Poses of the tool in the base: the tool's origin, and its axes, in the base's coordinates. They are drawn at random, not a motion.
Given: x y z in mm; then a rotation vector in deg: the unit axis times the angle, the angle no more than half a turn.
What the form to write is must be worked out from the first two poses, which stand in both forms.
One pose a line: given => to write
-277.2, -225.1, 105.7, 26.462, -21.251, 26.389 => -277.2, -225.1, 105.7, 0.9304, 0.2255, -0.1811, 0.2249
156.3, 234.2, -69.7, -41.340, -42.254, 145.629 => 156.3, 234.2, -69.7, 0.1979, -0.2578, -0.2635, 0.9082
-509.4, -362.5, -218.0, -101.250, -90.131, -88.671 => -509.4, -362.5, -218.0, 0.1566, -0.6174, -0.5496, -0.5407
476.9, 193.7, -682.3, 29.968, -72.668, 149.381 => 476.9, 193.7, -682.3, 0.0976, 0.1767, -0.4284, 0.8807
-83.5, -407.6, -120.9, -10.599, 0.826, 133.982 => -83.5, -407.6, -120.9, 0.3875, -0.0727, 0.0057, 0.9190
